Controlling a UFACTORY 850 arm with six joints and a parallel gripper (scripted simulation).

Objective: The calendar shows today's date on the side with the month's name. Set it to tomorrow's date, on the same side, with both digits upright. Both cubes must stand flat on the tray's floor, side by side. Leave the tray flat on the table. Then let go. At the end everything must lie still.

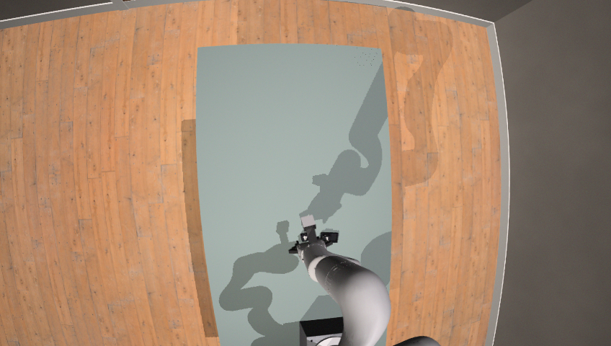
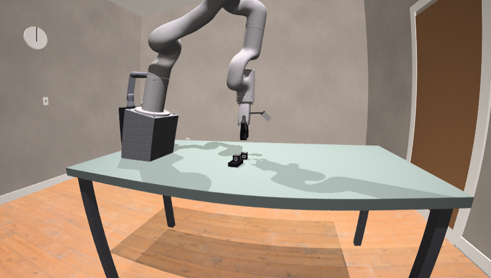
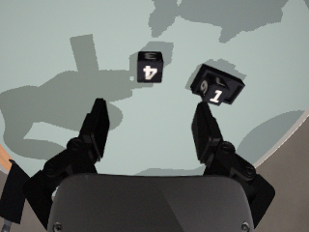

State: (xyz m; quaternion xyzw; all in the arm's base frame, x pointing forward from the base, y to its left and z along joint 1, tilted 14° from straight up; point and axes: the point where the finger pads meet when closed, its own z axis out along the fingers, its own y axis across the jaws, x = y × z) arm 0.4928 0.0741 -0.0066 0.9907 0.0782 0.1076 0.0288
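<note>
Now: hand 9 cm above the black cube. From my hand the other things lie so: black tray 1 cm behind, 11 cm to the right, 10 cm below.
</note>
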